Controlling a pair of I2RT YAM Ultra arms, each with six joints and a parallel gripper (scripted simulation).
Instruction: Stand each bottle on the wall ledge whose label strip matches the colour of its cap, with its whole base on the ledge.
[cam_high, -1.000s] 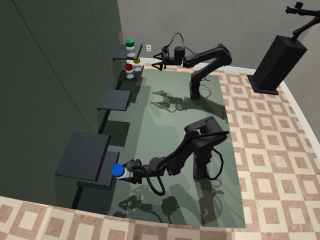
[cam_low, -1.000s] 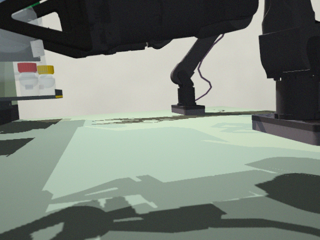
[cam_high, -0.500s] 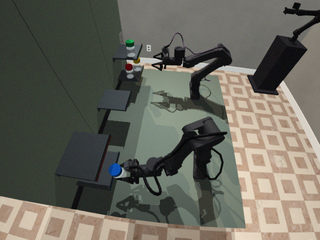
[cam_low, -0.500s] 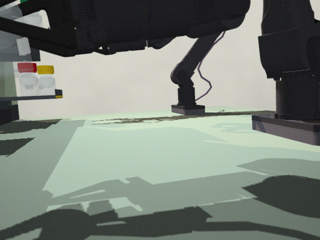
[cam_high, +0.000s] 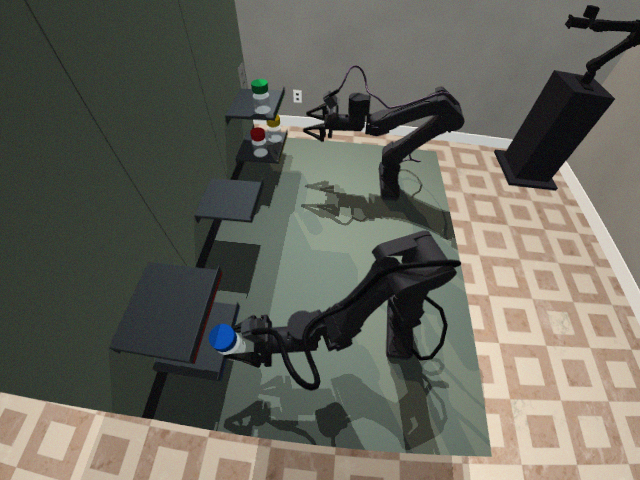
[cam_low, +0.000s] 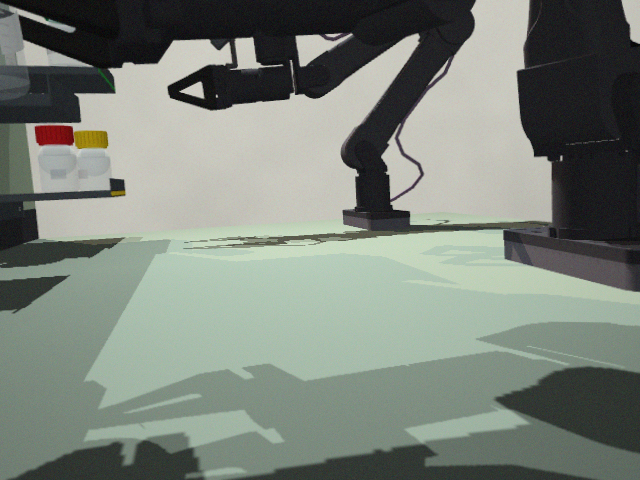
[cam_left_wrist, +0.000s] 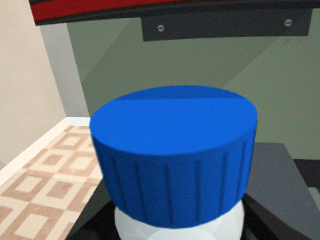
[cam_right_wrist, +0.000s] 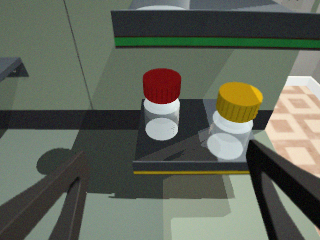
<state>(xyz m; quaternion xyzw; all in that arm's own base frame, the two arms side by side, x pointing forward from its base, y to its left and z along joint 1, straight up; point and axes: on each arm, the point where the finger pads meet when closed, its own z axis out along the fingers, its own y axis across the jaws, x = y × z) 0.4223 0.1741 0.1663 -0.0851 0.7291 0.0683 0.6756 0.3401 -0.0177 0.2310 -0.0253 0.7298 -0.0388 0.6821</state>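
Right now the red-capped bottle is 19 cm ahead of my right hand and 11 cm below it. Round my right hand: blue-capped bottle 77 cm to the left, 9 cm ahead, 7 cm below; then green-capped bottle 16 cm ahead, 8 cm above; then yellow-capped bottle 15 cm ahead, 11 cm below, 10 cm to the right.
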